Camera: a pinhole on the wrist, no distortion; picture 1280 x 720 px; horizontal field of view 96.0 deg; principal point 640.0 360.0 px. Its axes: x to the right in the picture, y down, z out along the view. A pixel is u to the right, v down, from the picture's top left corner.
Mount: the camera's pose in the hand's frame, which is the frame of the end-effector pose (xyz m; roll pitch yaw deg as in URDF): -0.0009 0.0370 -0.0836 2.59 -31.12 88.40
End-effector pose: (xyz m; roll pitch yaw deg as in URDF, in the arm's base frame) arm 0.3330 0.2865 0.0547 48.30 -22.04 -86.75
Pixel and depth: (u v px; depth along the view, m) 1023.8 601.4 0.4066
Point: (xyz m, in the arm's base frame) 0.0514 0.5310 0.2918
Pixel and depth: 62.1 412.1 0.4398
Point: -0.0873 0.1548 -0.3116
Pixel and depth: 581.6 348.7 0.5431
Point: -0.1218 0.2437 0.0797
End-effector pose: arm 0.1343 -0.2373 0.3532 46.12 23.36 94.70
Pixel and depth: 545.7 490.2 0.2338
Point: 0.2897 -0.2744 0.3577
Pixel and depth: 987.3 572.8 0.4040
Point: 0.3916 -0.2184 0.6803
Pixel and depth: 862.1 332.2 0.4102
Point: 0.4025 -0.0982 0.5343
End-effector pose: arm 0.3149 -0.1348 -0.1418 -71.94 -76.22 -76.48
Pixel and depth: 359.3 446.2 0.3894
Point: 0.2743 0.2258 -0.1067
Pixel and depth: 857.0 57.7 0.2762
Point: 0.4859 -0.0528 0.0274
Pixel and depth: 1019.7 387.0 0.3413
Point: 0.6199 -0.0108 -0.1308
